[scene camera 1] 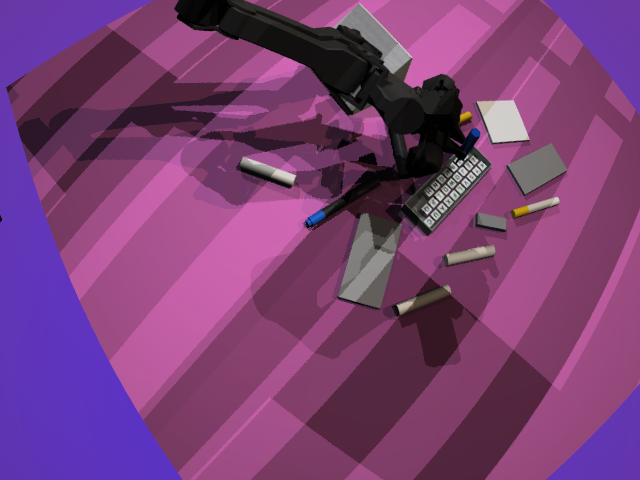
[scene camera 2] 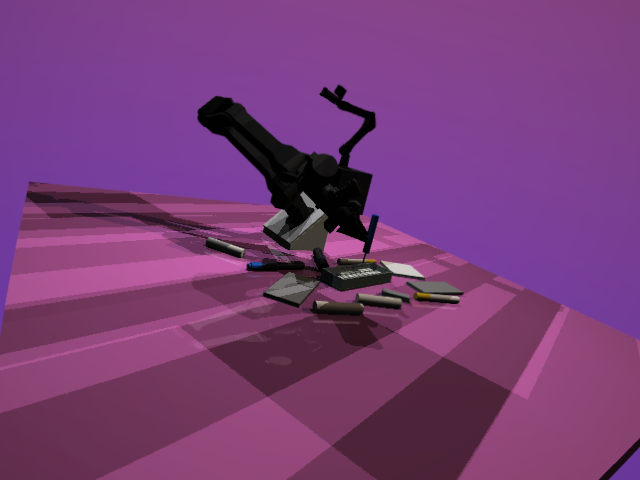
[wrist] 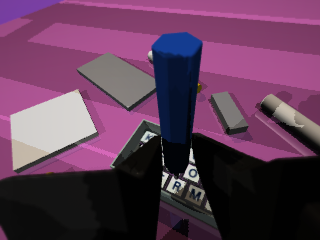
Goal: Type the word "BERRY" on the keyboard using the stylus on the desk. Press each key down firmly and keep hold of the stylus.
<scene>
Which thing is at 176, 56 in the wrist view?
A blue stylus.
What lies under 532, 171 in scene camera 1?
A grey plate.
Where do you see a blue-tipped black marker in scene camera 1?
335, 206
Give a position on a white pad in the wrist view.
43, 131
</scene>
